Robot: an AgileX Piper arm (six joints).
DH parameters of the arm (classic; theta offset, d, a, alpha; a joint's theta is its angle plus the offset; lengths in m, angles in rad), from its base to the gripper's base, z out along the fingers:
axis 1: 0 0.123 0 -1.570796
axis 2: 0.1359 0 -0.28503 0
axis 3: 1.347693 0 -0.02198 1.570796
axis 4: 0 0.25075 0 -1.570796
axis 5: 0 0 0 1.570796
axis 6: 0 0.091 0 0
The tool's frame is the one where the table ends.
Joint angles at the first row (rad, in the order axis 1, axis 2, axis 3, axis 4, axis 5, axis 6):
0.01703, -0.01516, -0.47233, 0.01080, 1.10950, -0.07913
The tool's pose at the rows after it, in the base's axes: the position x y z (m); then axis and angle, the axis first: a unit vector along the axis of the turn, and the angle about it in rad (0 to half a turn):
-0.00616, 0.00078, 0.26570, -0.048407, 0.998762, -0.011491, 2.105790
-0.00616, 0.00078, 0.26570, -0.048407, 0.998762, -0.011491, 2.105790
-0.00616, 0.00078, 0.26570, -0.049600, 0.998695, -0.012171, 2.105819
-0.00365, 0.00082, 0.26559, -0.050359, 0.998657, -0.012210, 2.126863
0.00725, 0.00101, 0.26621, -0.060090, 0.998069, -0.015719, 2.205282
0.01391, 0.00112, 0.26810, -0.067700, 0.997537, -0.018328, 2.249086
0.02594, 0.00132, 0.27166, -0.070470, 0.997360, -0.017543, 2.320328
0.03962, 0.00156, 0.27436, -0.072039, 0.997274, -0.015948, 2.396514
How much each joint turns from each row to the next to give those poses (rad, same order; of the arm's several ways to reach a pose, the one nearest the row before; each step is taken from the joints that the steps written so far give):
-0.00006, -0.00003, 0.00001, 0.00005, 0.00002, -0.00005
0.00000, 0.00000, 0.00000, 0.00000, 0.00000, 0.00000
0.00000, 0.00000, 0.00000, 0.00000, 0.00000, -0.00239
0.00004, 0.01846, 0.00000, -0.00004, 0.00258, -0.00158
-0.00005, 0.07922, -0.00332, 0.00005, 0.00231, -0.02001
0.00006, 0.05121, -0.00875, -0.00006, 0.00114, -0.01545
0.00012, 0.08936, -0.01842, -0.00009, 0.00029, -0.00585
-0.00023, 0.09610, -0.01987, 0.00017, 0.00002, -0.00381

